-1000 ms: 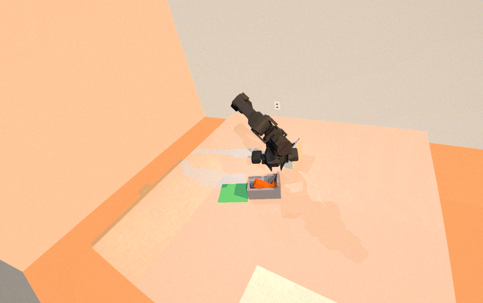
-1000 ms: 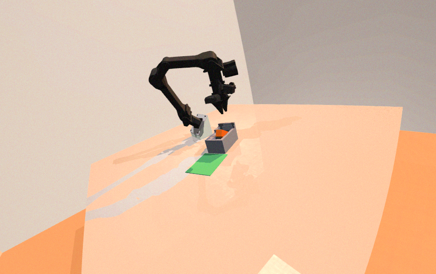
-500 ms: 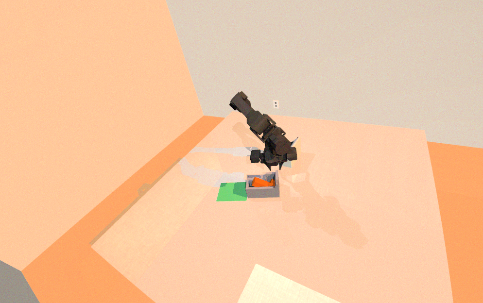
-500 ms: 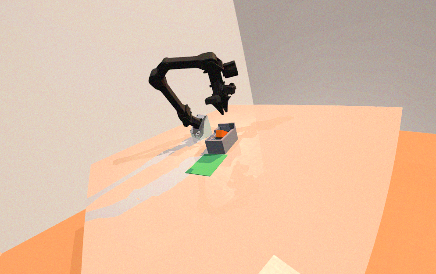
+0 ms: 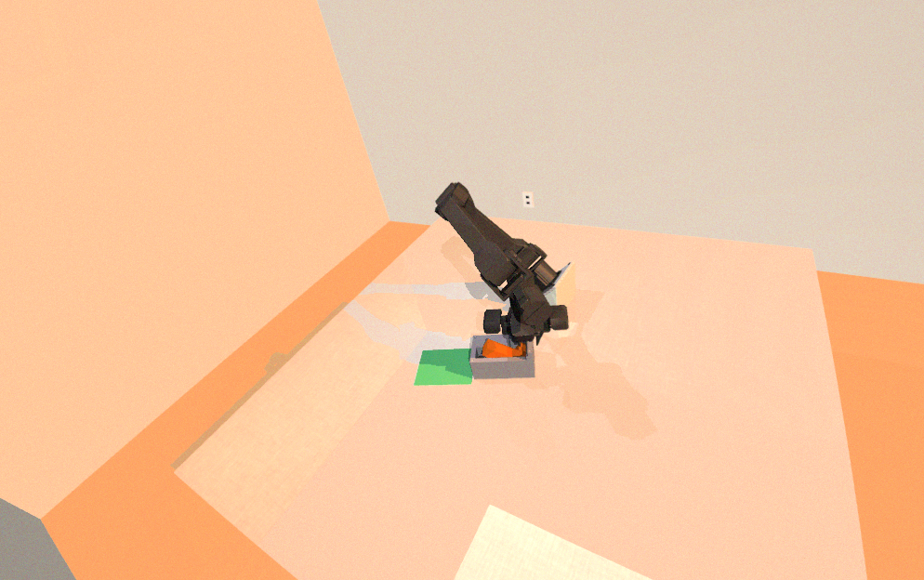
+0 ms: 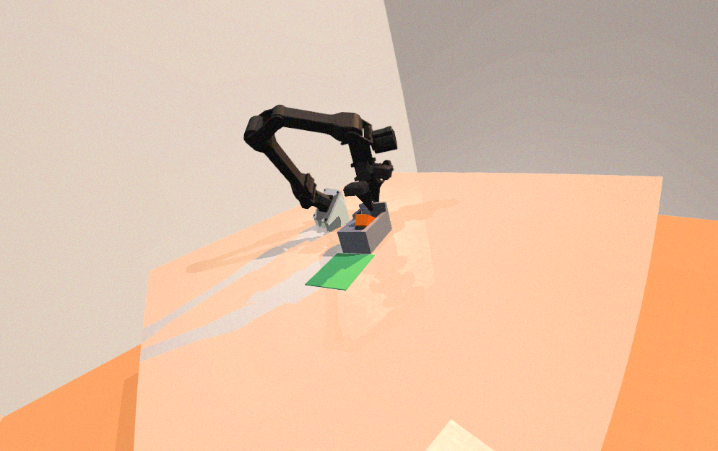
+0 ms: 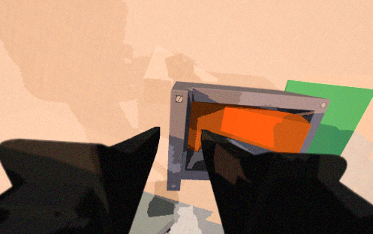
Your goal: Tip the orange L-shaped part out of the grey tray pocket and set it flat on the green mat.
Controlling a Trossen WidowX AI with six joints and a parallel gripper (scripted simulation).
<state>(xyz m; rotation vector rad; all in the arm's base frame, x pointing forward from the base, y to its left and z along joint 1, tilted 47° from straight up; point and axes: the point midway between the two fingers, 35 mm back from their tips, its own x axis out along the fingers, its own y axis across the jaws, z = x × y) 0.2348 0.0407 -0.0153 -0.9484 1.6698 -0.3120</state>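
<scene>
My gripper tip is 10 mm short of the orange L-shaped part, 40 mm to the left of it and 30 mm above it. The rest, counted from my gripper tip: green mat (90 mm ahead, 200 mm to the right, 90 mm below).
</scene>
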